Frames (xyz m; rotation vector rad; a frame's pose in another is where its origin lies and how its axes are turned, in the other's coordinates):
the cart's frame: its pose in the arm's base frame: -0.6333 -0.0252 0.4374 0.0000 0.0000 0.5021
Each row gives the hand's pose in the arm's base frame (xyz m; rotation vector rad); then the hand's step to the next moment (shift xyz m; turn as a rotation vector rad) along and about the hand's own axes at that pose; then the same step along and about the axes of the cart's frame.
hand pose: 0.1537 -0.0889 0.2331 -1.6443 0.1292 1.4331
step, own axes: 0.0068 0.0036 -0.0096 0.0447 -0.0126 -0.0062
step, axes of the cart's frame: 0.0035 -0.0081 -0.0086 0.0345 0.0082 -0.0306
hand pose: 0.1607 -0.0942 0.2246 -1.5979 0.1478 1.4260
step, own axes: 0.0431 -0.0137 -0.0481 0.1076 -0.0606 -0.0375
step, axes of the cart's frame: 0.0465 -0.0318 -0.0344 0.1142 0.0034 -0.0600
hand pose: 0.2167 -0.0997 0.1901 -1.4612 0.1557 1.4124
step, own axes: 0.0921 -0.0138 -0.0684 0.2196 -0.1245 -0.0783
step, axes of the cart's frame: 0.0746 -0.0333 -0.0817 0.2342 0.0053 -0.1224
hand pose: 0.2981 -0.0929 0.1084 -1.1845 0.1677 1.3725
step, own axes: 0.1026 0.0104 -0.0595 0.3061 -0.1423 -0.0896
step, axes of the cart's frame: 0.0558 -0.0054 -0.1050 0.2986 0.0301 -0.1785
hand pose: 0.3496 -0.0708 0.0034 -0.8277 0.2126 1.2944
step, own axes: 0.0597 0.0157 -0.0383 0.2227 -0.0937 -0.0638
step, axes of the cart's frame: 0.0235 0.0115 -0.0678 0.2097 0.0275 -0.1331
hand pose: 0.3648 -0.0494 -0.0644 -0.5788 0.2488 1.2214
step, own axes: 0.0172 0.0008 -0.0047 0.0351 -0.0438 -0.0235
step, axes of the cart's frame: 0.0105 0.0074 -0.0124 0.0516 -0.0215 -0.0239
